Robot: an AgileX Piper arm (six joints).
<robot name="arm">
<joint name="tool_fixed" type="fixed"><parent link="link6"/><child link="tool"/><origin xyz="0 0 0" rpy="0 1.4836 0"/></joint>
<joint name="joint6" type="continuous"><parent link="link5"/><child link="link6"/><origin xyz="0.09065 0 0.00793"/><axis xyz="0.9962 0 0.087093"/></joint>
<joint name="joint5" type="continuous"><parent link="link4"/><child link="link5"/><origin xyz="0 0 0"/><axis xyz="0 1 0"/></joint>
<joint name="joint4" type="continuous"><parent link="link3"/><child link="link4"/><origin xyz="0.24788 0 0.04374"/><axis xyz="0.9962 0 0.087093"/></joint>
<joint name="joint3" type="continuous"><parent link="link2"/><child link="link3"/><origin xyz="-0.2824 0 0.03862"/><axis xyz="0 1 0"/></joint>
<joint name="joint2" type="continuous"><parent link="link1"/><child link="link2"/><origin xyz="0 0 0"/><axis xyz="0 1 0"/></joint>
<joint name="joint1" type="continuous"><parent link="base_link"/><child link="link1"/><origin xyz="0 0 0.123"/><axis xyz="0 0 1"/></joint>
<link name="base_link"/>
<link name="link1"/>
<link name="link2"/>
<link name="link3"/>
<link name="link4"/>
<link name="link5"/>
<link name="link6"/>
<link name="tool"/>
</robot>
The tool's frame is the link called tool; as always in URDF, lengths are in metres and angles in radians. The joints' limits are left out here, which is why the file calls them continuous.
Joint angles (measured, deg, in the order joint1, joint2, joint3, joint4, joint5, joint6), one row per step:
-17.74 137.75 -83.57 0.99 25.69 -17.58
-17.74 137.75 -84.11 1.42 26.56 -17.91
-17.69 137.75 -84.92 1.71 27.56 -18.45
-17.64 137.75 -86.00 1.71 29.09 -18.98
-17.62 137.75 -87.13 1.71 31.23 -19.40
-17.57 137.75 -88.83 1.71 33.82 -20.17
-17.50 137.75 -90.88 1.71 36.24 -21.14
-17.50 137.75 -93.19 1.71 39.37 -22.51
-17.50 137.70 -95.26 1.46 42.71 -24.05
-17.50 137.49 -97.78 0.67 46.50 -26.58
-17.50 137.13 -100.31 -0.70 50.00 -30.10
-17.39 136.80 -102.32 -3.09 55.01 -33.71
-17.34 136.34 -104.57 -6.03 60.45 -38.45
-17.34 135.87 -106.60 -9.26 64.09 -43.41
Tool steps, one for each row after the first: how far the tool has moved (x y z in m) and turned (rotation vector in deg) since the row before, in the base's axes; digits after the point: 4 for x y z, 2 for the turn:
0.0012 0.0000 0.0016 0.30 0.25 0.01
0.0022 -0.0001 0.0025 0.13 0.15 0.37
0.0025 -0.0003 0.0033 0.04 0.45 0.59
0.0017 -0.0003 0.0034 0.25 0.97 0.47
0.0034 -0.0006 0.0054 0.16 0.87 0.86
0.0049 -0.0009 0.0070 -0.04 0.38 1.07
0.0045 -0.0013 0.0080 0.04 0.82 1.41
0.0029 -0.0011 0.0076 -0.04 1.26 1.74
0.0035 -0.0019 0.0108 -0.65 1.28 3.02
0.0034 -0.0028 0.0125 -1.40 1.08 4.23
-0.0013 -0.0020 0.0102 -1.62 3.41 4.77
-0.0020 -0.0035 0.0128 -2.09 3.83 5.77
-0.0006 -0.0049 0.0127 -2.67 2.61 5.88

